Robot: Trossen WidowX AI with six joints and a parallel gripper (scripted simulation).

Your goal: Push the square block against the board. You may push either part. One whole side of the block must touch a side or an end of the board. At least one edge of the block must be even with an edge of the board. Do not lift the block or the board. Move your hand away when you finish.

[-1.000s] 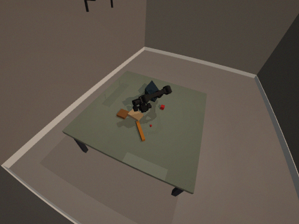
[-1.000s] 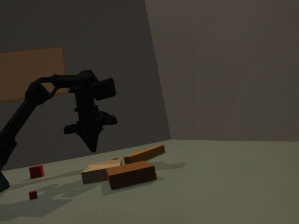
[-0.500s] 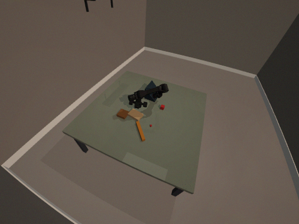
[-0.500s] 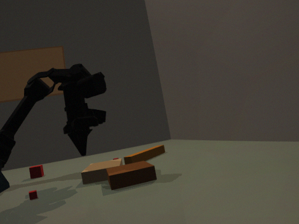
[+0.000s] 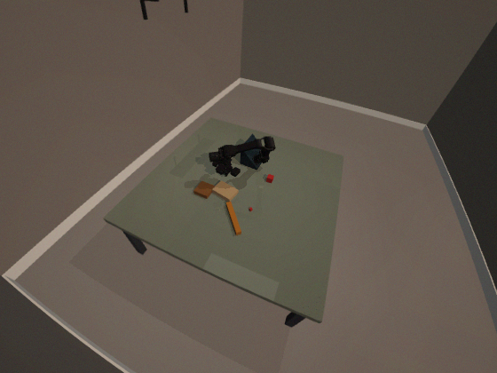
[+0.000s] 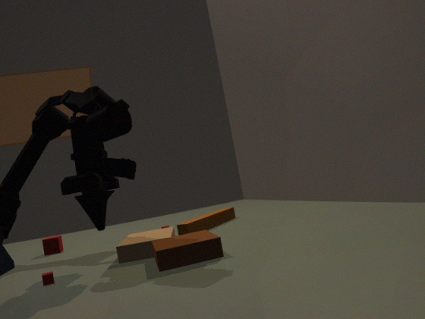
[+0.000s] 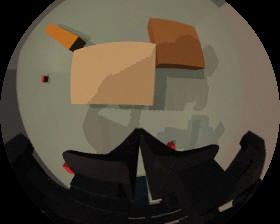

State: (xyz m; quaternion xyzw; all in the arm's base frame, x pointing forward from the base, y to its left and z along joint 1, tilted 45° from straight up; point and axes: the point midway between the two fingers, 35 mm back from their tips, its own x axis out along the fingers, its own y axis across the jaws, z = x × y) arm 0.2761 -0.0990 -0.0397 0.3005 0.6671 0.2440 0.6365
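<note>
Right now my gripper tip is 80 mm short of the tan block, 40 mm to the right of it and 50 mm above it. Round my gripper tip: brown square block: 140 mm ahead, 80 mm to the right, 50 mm below; red cube: 170 mm behind, 260 mm to the left, 40 mm below; orange board: 240 mm ahead, 190 mm to the left, 50 mm below.
</note>
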